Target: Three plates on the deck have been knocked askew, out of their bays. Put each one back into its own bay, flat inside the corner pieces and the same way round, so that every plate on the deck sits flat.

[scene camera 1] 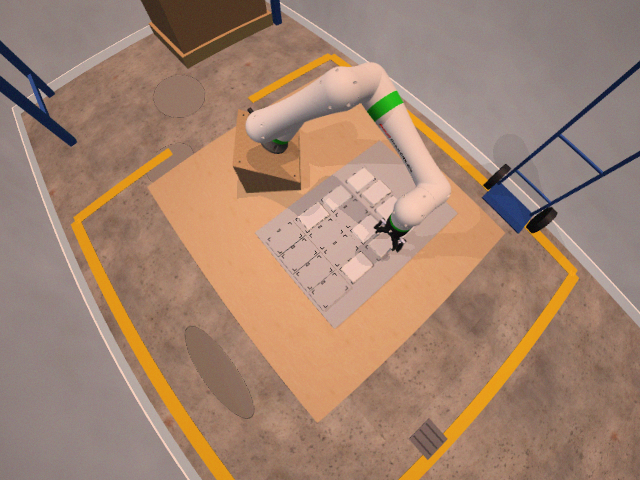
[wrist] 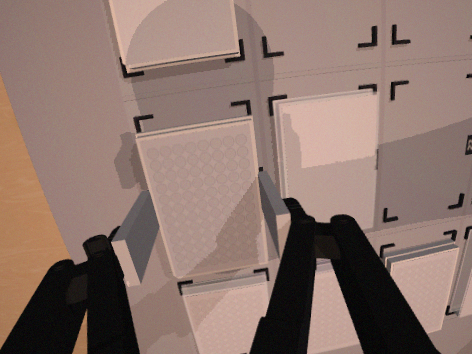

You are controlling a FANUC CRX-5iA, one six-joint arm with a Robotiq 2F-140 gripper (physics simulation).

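Places are measured from the arm's base along level axes (x right, y back, z down), in millimetres.
Where they show: gripper, fingertip midpoint: (scene camera 1: 382, 243) (wrist: 207, 198); arm's base at its link origin: (scene camera 1: 273, 140).
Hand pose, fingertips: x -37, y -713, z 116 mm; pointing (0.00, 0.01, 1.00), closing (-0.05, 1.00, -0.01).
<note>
Each offset is from my fingertips to the top centre of the thing. "spot": to the spot under its first point. Level surfaces: height alone.
My gripper (scene camera 1: 388, 241) (wrist: 207, 198) is shut on a pale plate with round wells {dz -6, dx -6, dy +0 mm} (scene camera 1: 380, 248) (wrist: 200, 195), one finger at each long side. The held plate is over a bay and turned nearly the same way as it. In the wrist view two corner pieces show just beyond its far edge; the near ones are hidden, and its height above the deck {dz +25 mm} (scene camera 1: 336, 317) (wrist: 90, 150) is hard to tell. A smooth plate {dz +10, dx +164, dy +9 mm} (scene camera 1: 357, 267) (wrist: 180, 30) lies at the neighbouring bay. Another smooth plate {dz +10, dx -6, dy +105 mm} (scene camera 1: 364, 228) (wrist: 330, 150) lies in the bay to the right in the wrist view.
A welled plate {dz +10, dx -163, dy -12 mm} (wrist: 230, 310) lies close to the held plate's near edge, and another {dz +7, dx -185, dy +201 mm} (wrist: 425, 285) is at the lower right. More plates {dz +7, dx +134, dy +327 mm} (scene camera 1: 313, 216) {dz +10, dx -20, dy +319 mm} (scene camera 1: 337, 197) {dz +10, dx -183, dy +308 mm} (scene camera 1: 360, 179) {spot: dz +9, dx -178, dy +204 mm} (scene camera 1: 375, 192) stand on the deck. A blue hand truck (scene camera 1: 509, 207) is beyond the base board.
</note>
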